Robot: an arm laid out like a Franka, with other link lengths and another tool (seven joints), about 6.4 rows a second.
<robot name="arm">
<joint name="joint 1" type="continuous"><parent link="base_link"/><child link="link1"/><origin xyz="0 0 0.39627"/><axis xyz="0 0 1"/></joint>
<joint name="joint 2" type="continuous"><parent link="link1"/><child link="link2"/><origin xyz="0 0 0" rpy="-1.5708 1.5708 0"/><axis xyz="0 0 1"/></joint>
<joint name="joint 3" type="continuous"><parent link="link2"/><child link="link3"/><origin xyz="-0.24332 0 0" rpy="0 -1.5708 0"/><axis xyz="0 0 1"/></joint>
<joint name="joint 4" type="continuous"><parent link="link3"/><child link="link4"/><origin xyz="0 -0.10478 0" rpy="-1.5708 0 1.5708"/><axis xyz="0 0 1"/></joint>
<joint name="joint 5" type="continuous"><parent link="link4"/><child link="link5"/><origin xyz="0.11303 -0.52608 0" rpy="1.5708 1.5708 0"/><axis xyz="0 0 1"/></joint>
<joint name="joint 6" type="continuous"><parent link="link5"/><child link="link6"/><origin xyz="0 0 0" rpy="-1.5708 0 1.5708"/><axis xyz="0 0 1"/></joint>
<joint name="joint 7" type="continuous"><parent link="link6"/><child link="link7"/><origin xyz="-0.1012 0 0" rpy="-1.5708 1.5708 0"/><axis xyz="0 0 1"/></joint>
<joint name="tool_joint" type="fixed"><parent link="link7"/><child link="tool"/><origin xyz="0.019 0.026 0.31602" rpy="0 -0.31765 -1.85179"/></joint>
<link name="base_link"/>
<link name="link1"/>
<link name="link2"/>
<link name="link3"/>
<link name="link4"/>
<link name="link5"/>
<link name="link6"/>
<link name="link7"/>
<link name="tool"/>
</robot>
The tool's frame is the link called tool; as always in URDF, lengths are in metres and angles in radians. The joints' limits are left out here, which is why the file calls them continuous.
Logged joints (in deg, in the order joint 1, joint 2, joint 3, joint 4, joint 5, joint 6, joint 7), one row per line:
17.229, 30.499, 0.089, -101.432, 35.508, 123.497, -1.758
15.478, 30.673, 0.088, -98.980, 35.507, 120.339, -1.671
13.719, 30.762, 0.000, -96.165, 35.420, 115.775, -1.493
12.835, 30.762, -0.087, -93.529, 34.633, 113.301, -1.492
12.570, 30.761, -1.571, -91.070, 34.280, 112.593, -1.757
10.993, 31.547, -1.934, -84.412, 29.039, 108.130, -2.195
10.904, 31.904, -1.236, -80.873, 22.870, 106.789, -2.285
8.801, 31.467, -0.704, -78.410, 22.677, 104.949, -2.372
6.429, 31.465, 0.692, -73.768, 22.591, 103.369, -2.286
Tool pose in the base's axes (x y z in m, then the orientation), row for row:
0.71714, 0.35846, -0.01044, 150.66, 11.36, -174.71
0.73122, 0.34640, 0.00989, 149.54, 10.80, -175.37
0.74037, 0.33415, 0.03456, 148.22, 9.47, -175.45
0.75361, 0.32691, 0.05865, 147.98, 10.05, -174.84
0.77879, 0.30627, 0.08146, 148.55, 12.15, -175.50
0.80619, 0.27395, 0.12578, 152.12, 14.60, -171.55
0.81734, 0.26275, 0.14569, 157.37, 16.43, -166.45
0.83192, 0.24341, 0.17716, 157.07, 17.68, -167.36
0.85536, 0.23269, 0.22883, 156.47, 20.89, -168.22
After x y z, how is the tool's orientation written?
As angles about the fixed x, y, z axes (roll, pitch, yaw), in degrees.
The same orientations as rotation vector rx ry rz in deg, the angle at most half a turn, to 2 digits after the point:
-11.88, 164.21, 43.79
-10.88, 164.30, 45.41
-10.46, 165.10, 47.59
-11.58, 164.55, 47.92
-11.28, 162.63, 46.53
-17.13, 161.72, 41.77
-23.88, 161.15, 35.13
-22.83, 159.85, 35.30
-22.24, 156.50, 35.71

